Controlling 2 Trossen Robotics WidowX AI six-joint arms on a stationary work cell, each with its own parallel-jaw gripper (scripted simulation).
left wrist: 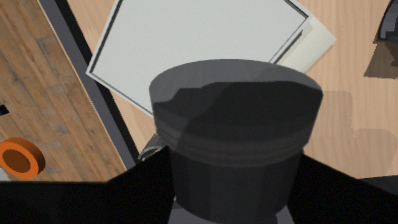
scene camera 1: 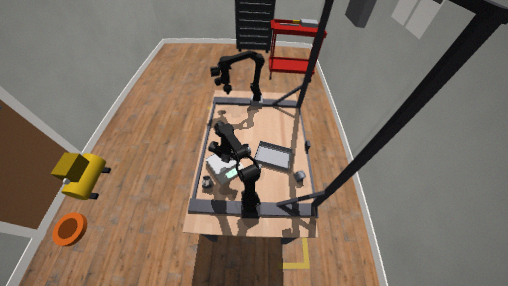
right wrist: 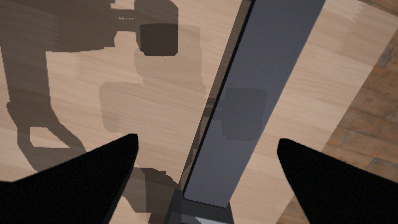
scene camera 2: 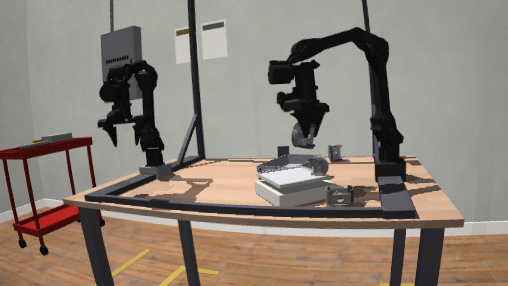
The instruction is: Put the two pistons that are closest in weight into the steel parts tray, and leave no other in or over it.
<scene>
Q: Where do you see a white scale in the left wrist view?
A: At 314, 39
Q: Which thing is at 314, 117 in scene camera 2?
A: My left gripper.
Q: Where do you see a steel parts tray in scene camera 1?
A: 269, 154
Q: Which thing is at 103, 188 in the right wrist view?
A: My right gripper.
</scene>
